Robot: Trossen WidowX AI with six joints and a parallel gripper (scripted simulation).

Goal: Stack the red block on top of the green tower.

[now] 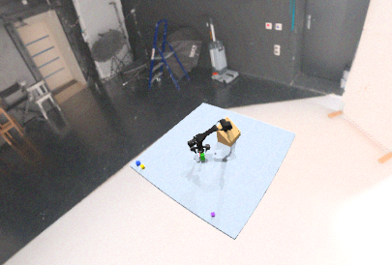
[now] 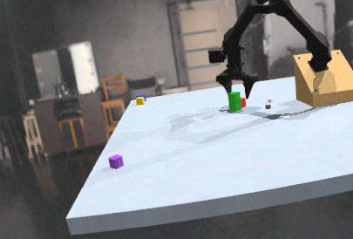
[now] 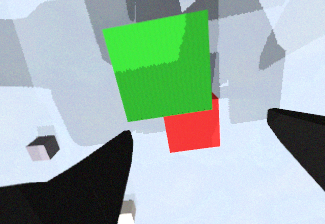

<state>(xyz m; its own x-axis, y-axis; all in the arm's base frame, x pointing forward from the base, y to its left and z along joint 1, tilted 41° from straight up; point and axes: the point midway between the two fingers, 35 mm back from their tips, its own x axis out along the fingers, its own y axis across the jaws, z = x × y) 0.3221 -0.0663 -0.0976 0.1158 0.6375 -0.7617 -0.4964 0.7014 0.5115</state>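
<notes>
My gripper tip is now 2 cm above the red block. From my gripper tip the other things lie so: purple cube (51 cm ahead, 41 cm to the left, 2 cm below); yellow block (39 cm ahead, 47 cm to the right, 2 cm below).
</notes>
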